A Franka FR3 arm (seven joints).
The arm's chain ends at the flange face. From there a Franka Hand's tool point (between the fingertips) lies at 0.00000 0.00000 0.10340 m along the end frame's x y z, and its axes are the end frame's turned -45 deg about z.
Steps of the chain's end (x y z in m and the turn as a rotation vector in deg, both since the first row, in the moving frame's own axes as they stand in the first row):
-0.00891, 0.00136, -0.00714, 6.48, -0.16, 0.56
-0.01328, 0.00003, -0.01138, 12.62, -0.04, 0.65
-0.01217, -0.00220, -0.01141, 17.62, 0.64, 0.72
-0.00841, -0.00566, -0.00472, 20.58, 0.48, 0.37
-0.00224, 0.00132, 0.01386, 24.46, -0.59, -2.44
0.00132, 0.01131, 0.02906, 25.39, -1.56, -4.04
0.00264, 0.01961, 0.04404, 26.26, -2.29, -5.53
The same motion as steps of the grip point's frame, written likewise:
0.00083, -0.01375, -0.00780, 4.70, 4.47, 0.56
0.00660, -0.02530, -0.01388, 8.95, 8.90, 0.65
0.01602, -0.03134, -0.01627, 12.01, 12.91, 0.72
0.02444, -0.03496, -0.01132, 14.21, 14.89, 0.37
0.02635, -0.03228, 0.00458, 17.71, 16.88, -2.44
0.02114, -0.02537, 0.01904, 19.06, 16.85, -4.04
0.01575, -0.02082, 0.03330, 20.19, 16.95, -5.53

